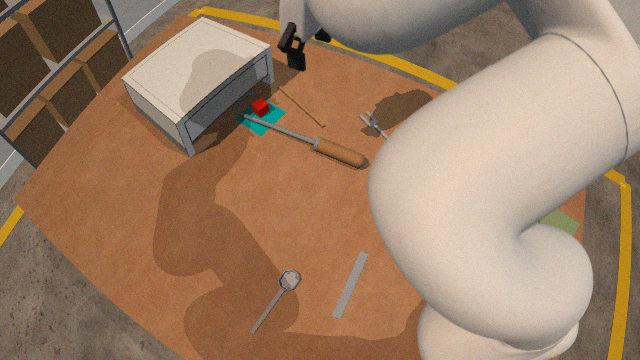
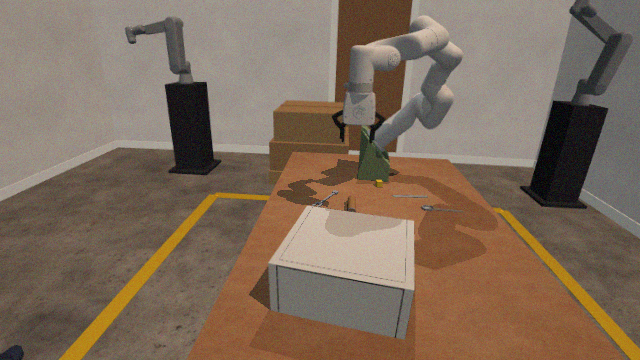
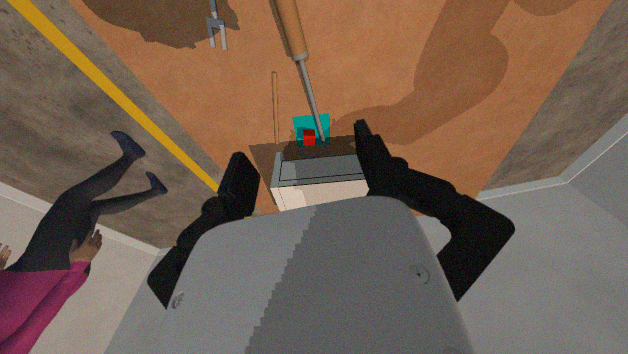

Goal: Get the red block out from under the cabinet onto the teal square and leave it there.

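Pixels of known places: gripper, fingertip midpoint: [image 1: 310, 53] [image 2: 356, 141] [image 3: 301, 151]; arm's base, origin of the base link: [image 2: 375, 141].
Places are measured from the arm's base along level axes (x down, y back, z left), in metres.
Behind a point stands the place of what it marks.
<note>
The red block [image 1: 260, 107] {x 0.130, y -0.630, z -0.131 m} [image 3: 309, 137] {x 0.130, y -0.628, z -0.137 m} sits on the teal square [image 1: 275, 113] {x 0.160, y -0.601, z -0.150 m} [image 3: 310, 121] {x 0.160, y -0.603, z -0.126 m}, near the edge that faces the cabinet. The off-white cabinet [image 1: 200, 60] {x 0.025, y -0.806, z -0.131 m} [image 2: 345, 250] {x 0.025, y -0.885, z -0.133 m} [image 3: 325, 192] {x 0.025, y -0.724, z -0.127 m} stands with its open side toward the square. A tool with a wooden handle [image 1: 340, 153] {x 0.128, y -0.404, z -0.098 m} [image 3: 291, 30] {x 0.127, y -0.423, z -0.108 m} lies with its metal rod across the square, beside the block. A thin dark curved outline shows by the rod's tip; its shape is hard to tell. My gripper [image 2: 357, 138] {x -0.124, y -0.479, z -0.108 m} [image 3: 301, 151] {x -0.124, y -0.479, z -0.108 m} is open and empty, high above the table and apart from the block.
A thin wooden stick [image 1: 302, 106] {x 0.153, y -0.551, z -0.195 m} [image 3: 275, 107] {x 0.153, y -0.543, z -0.193 m} lies near the square. A forked metal tool [image 1: 373, 122] {x 0.155, y -0.380, z -0.233 m} [image 2: 326, 198] {x 0.155, y -0.339, z -0.207 m} [image 3: 216, 30] {x 0.155, y -0.388, z -0.230 m}, a spoon-like tool [image 1: 289, 280] {x 0.158, y -0.368, z 0.190 m} [image 2: 427, 207] {x 0.156, y -0.365, z 0.191 m}, a flat grey strip [image 1: 350, 285] {x 0.159, y -0.259, z 0.144 m} [image 2: 410, 196] {x 0.161, y -0.259, z 0.144 m} and a yellow block [image 2: 379, 183] {x 0.143, y -0.178, z 0.019 m} are on the table.
</note>
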